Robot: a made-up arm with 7 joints. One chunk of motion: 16 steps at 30 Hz.
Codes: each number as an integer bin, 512 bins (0 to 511) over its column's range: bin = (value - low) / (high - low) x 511, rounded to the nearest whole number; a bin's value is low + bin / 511 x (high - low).
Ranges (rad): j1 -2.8..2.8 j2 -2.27..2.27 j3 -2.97..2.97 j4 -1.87..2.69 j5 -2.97..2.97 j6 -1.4..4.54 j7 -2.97..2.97
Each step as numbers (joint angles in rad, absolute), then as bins.
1 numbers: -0.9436 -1.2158 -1.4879 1.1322 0.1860 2.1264 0.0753
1 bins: 169 119 128 336 272 303 262
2 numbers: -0.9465 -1.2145 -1.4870 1.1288 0.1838 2.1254 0.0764
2 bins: 169 119 128 336 271 303 262
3 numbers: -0.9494 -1.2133 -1.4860 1.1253 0.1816 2.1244 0.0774
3 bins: 169 119 128 336 271 303 262
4 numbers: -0.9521 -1.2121 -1.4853 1.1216 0.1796 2.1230 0.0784
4 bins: 169 119 128 335 271 303 262
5 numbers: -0.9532 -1.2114 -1.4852 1.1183 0.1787 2.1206 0.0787
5 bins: 169 119 128 335 271 303 262
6 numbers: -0.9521 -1.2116 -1.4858 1.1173 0.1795 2.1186 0.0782
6 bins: 169 119 128 335 271 303 262
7 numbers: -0.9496 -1.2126 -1.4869 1.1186 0.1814 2.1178 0.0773
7 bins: 169 119 128 335 271 303 262
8 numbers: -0.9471 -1.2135 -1.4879 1.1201 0.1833 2.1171 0.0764
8 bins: 169 119 128 335 271 303 262
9 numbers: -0.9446 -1.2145 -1.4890 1.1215 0.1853 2.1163 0.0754
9 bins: 169 119 127 335 271 302 262
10 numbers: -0.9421 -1.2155 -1.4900 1.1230 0.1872 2.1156 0.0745
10 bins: 170 119 127 335 272 302 262
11 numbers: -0.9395 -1.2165 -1.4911 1.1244 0.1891 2.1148 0.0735
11 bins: 170 119 127 336 272 302 262
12 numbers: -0.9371 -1.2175 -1.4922 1.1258 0.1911 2.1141 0.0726
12 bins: 170 118 127 336 272 302 262
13 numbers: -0.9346 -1.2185 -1.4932 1.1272 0.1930 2.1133 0.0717
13 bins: 170 118 127 336 272 302 262
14 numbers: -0.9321 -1.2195 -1.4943 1.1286 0.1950 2.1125 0.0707
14 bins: 170 118 127 336 272 302 262
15 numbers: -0.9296 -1.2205 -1.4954 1.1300 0.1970 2.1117 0.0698
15 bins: 171 118 127 336 272 302 262
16 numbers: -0.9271 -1.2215 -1.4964 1.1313 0.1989 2.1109 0.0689
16 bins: 171 118 127 336 273 302 261
